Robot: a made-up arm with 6 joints.
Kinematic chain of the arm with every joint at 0, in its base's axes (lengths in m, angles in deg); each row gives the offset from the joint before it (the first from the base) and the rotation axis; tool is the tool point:
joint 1: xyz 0 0 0.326 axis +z
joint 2: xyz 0 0 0 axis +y
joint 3: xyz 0 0 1.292 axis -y
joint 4: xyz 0 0 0 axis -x
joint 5: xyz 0.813 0 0 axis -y
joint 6: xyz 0 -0.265 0 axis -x
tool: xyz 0 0 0
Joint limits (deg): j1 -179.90..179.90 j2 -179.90..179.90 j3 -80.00..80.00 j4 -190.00..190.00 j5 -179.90..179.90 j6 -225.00..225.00
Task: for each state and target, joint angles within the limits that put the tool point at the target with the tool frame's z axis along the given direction. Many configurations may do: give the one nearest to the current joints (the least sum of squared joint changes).
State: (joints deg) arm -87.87 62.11 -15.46 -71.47 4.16 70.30
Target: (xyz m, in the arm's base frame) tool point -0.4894 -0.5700 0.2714 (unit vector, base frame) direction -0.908 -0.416 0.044
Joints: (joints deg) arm -127.60 54.93 -38.29 -81.32 8.96 53.09
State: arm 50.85 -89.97 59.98 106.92 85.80 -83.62
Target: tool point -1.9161 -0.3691 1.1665 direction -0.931 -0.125 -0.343
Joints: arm 11.86 -73.37 55.27 97.03 81.51 -108.70
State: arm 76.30 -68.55 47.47 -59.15 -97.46 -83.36
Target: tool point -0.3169 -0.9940 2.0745 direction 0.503 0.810 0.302
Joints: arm 69.69 -45.66 70.06 -79.61 -95.15 -97.70
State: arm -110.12 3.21 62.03 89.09 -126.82 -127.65
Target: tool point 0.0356 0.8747 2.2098 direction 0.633 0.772 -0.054
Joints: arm -91.75 -36.78 42.02 91.91 -160.49 -128.24
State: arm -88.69 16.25 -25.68 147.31 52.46 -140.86
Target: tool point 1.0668 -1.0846 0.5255 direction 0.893 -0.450 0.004
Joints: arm -54.19 49.58 -10.37 150.48 44.87 -128.69
